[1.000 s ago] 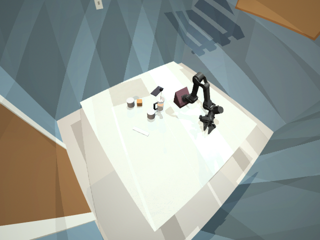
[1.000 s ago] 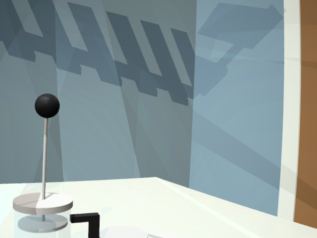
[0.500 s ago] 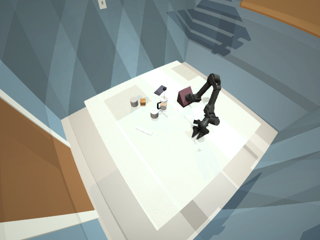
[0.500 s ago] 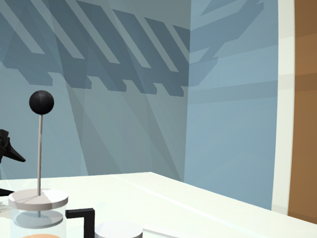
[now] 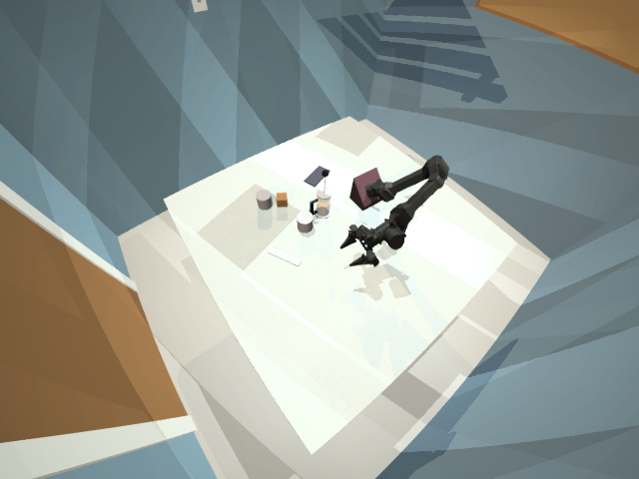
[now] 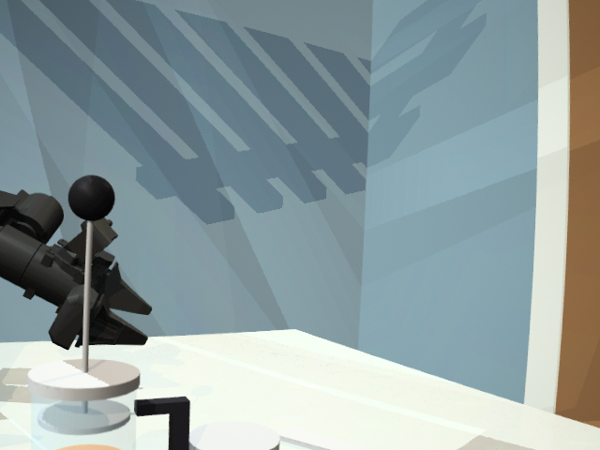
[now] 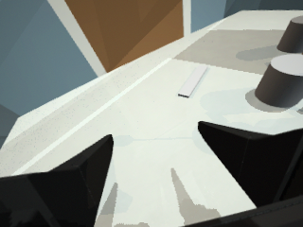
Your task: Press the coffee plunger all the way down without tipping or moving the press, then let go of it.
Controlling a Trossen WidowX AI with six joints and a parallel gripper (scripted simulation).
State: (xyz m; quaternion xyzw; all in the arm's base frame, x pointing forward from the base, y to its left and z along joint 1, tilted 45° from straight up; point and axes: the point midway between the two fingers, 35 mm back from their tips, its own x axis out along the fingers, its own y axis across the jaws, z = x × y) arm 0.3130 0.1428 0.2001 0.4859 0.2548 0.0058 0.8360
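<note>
My gripper tip is 80 mm past the coffee press, 290 mm to the left of it and 10 mm below it. The rest, counted from my gripper tip: flat pale strip: 170 mm ahead, 180 mm to the right, 110 mm below.
</note>
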